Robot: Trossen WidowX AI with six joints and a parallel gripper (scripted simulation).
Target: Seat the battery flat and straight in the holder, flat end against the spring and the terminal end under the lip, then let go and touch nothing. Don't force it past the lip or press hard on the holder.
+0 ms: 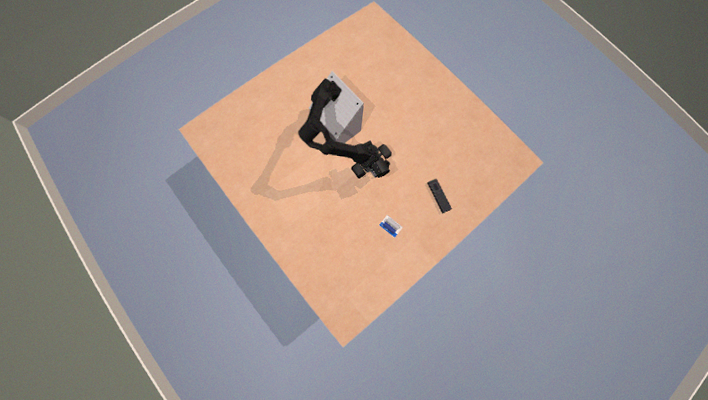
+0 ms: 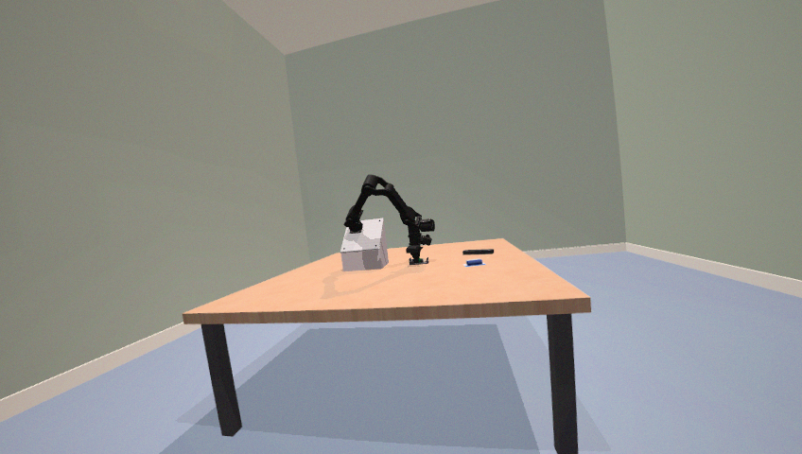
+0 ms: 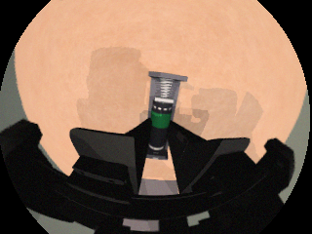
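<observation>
Now: the battery 1 cm above my gripper tip. Also, from my gripper tip: black bar (31 cm ahead, 15 cm to the left, 1 cm above); then white block (27 cm ahead, 11 cm to the right).
</observation>
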